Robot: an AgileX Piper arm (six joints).
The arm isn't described. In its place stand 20 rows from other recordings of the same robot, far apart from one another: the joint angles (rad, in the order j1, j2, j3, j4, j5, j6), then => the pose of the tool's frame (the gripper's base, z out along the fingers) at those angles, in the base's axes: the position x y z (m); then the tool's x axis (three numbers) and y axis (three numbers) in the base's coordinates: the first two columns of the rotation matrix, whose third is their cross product.
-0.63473, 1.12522, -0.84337, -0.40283, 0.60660, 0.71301 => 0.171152 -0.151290 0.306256 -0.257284 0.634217 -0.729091 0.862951 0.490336 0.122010
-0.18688, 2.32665, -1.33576, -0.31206, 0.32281, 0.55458 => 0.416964 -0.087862 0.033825 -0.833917 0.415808 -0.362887 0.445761 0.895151 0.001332
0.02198, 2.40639, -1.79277, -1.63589, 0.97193, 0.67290 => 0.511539 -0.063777 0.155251 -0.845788 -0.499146 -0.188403 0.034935 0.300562 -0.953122
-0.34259, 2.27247, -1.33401, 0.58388, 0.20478, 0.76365 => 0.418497 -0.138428 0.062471 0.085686 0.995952 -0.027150 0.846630 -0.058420 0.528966
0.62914, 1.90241, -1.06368, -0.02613, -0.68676, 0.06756 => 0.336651 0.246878 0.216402 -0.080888 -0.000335 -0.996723 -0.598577 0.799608 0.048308
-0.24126, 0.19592, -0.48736, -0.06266, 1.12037, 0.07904 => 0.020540 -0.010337 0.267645 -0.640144 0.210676 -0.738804 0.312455 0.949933 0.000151
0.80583, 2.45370, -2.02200, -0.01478, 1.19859, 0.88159 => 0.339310 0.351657 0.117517 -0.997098 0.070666 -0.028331 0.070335 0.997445 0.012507
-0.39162, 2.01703, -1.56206, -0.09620, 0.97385, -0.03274 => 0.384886 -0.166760 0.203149 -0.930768 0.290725 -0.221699 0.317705 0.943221 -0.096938
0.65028, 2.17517, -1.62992, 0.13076, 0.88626, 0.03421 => 0.350666 0.278282 0.154134 -0.842080 -0.494392 -0.215588 -0.525857 0.841428 0.124394
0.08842, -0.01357, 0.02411, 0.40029, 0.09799, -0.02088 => 0.055829 0.008432 0.197666 -0.059157 0.364704 -0.929242 -0.112313 0.922530 0.369220
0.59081, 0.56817, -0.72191, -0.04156, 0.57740, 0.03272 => 0.089924 0.057830 0.358688 -0.272734 -0.185469 -0.944043 -0.539686 0.841813 -0.009469
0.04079, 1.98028, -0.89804, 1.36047, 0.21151, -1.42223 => 0.346870 0.032855 0.091527 -0.850163 -0.099698 -0.516994 -0.200644 0.969164 0.143051
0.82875, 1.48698, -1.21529, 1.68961, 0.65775, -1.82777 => 0.187277 0.286001 0.376528 0.043915 -0.077983 -0.995987 -0.995215 0.083684 -0.050433
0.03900, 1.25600, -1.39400, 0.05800, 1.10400, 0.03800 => 0.246453 0.014331 0.410969 -0.771986 0.033921 -0.634734 -0.022547 0.996485 0.080676
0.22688, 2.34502, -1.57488, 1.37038, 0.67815, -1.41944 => 0.456322 0.162762 0.103183 -0.663188 -0.236985 -0.709943 -0.648590 0.655341 0.387117
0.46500, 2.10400, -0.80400, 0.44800, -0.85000, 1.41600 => 0.338640 0.136761 0.084763 -0.101315 0.994811 0.009342 0.379800 0.029998 0.924582
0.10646, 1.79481, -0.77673, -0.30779, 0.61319, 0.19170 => 0.272302 0.013144 0.112259 -0.985170 -0.167278 -0.038175 -0.158095 0.971454 -0.176869
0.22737, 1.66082, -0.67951, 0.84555, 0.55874, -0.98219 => 0.246519 0.094091 0.138859 -0.844581 -0.400078 -0.355838 -0.510714 0.801533 0.310992
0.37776, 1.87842, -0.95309, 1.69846, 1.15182, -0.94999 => 0.284688 0.201676 0.188309 -0.991783 -0.029615 -0.124453 -0.127925 0.222680 0.966462
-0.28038, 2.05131, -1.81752, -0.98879, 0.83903, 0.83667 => 0.436734 -0.184620 0.294997 -0.585963 0.204289 -0.784164 0.701396 0.612491 -0.364551
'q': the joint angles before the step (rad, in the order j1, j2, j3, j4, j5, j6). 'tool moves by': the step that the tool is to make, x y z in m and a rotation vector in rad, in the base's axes. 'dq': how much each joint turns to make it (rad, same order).
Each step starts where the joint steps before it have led.
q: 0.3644, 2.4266, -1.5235, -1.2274, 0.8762, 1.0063
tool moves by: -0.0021, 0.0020, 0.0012, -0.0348, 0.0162, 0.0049
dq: 0.0095, 0.0000, -0.0002, 0.0002, 0.0306, -0.0240
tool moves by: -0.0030, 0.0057, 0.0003, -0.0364, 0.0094, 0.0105
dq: 0.0186, 0.0029, 0.0004, -0.0082, 0.0323, -0.0109
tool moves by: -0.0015, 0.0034, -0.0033, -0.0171, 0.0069, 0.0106
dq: 0.0100, 0.0095, -0.0003, -0.0089, 0.0099, -0.0008
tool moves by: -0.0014, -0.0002, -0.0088, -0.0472, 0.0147, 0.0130
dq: 0.0051, 0.0256, -0.0001, -0.0314, 0.0237, 0.0008
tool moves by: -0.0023, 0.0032, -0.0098, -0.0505, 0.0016, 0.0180
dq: 0.0139, 0.0301, -0.0001, -0.0435, 0.0287, 0.0198
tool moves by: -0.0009, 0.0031, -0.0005, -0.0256, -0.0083, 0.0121
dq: 0.0101, 0.0056, 0.0003, -0.0231, 0.0182, 0.0088
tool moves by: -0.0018, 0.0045, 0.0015, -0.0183, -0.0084, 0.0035
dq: 0.0135, 0.0001, -0.0002, -0.0077, 0.0214, 0.0055
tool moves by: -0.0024, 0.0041, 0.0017, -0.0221, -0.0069, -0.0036
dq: 0.0138, 0.0002, -0.0004, -0.0025, 0.0288, 0.0031
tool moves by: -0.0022, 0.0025, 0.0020, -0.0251, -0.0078, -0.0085
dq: 0.0105, 0.0000, 0.0000, -0.0030, 0.0323, 0.0030
